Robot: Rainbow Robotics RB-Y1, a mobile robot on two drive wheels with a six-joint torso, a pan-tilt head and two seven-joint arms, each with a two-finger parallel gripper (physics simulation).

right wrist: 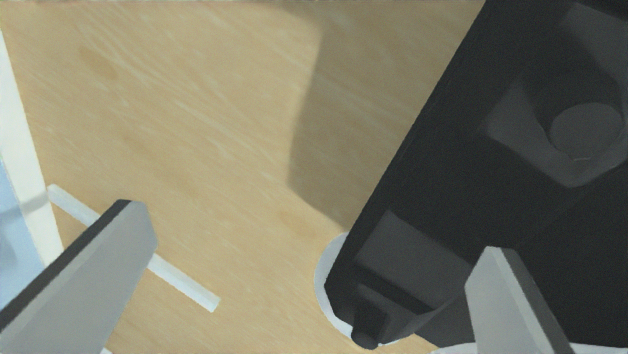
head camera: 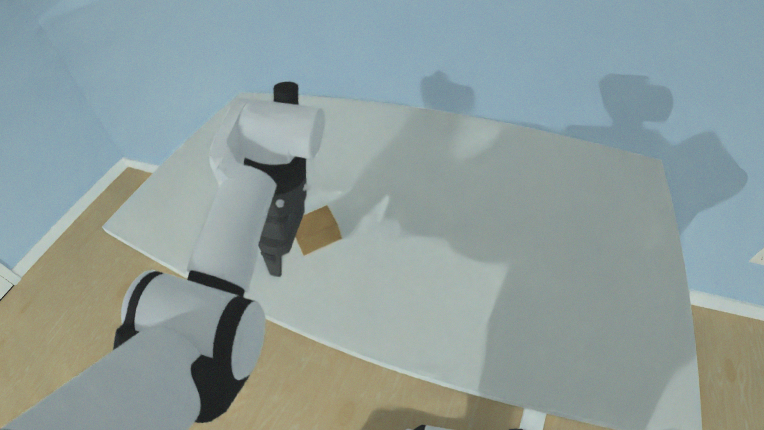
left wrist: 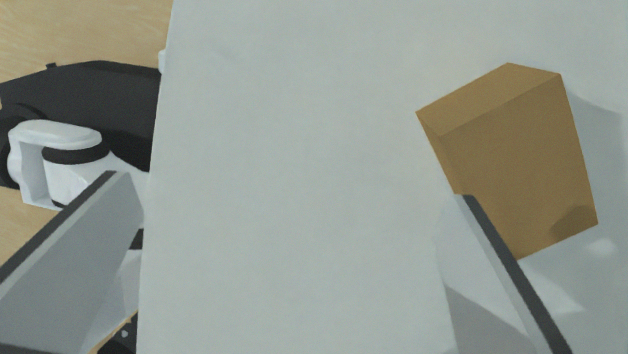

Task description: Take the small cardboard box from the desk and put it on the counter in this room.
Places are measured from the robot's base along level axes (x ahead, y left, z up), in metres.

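Pixels of known places: left gripper, fingertip midpoint: (head camera: 284,249) (left wrist: 286,205); right gripper, fingertip midpoint: (right wrist: 309,244).
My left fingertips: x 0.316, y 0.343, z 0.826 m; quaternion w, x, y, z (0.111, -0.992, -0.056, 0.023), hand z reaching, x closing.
Observation:
Behind a point stands the place of what it marks.
The small cardboard box (head camera: 319,230) {x 0.411, y 0.325, z 0.771 m} (left wrist: 517,165) {x 0.419, y 0.356, z 0.771 m} is a plain brown block on the white desk (head camera: 417,299) {x 0.323, y 0.109, z 0.721 m} (left wrist: 290,150) {x 0.306, y 0.321, z 0.721 m}. In the head camera it lies just right of my left gripper (head camera: 272,269). In the left wrist view it is at the upper right, outside the fingers, and the right-hand finger overlaps its lower left edge. My left gripper (left wrist: 286,205) {x 0.316, y 0.343, z 0.826 m} is open and empty over the desk; whether a finger touches the box I cannot tell. My right gripper (right wrist: 309,244) {x 0.106, y -0.166, z 0.410 m} is open and empty, above the wooden floor beside the robot's black base. The counter does not show.
A blue wall (head camera: 347,48) {x 1.040, y 0.459, z 0.896 m} stands behind the desk. Wooden floor (head camera: 315,368) {x 0.320, y 0.517, z 0.001 m} (right wrist: 200,125) {x 0.443, y 0.216, z 0.001 m} shows around it. The robot's black base (right wrist: 425,200) {x 0.034, y -0.030, z 0.191 m} fills the right of the right wrist view. A white bar (right wrist: 185,282), perhaps part of the desk's leg, lies low near the left finger there.

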